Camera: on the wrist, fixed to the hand. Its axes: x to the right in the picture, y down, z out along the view.
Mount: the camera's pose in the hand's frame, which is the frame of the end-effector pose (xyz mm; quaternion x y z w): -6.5 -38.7 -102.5 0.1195 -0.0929 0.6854 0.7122
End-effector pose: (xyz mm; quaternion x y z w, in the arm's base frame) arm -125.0 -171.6 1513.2 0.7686 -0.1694 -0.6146 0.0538
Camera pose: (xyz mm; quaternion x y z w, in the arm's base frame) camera -20.0 -146.1 1532.4 0.3806 -0.7259 -0.4520 0.3520
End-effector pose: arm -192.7 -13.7 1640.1 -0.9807 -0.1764 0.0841 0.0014
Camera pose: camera -195.1 23.1 1743.5 -0.8114 0.5565 0.1731 0.0442
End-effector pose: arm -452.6 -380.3 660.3 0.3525 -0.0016 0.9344 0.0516
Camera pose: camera -511.5 -338.4 577.7 -0.3429 0.1359 -0.6683 0.6460
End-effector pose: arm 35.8 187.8 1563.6 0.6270 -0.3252 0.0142 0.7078
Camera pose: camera 92.6 274.0 1526.3 0.3096 -0.7254 0.4759 0.3892
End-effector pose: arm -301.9 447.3 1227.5 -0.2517 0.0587 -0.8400 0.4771
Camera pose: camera -378.1 459.0 1149.4 -0.1601 0.0696 -0.2549 0.9511
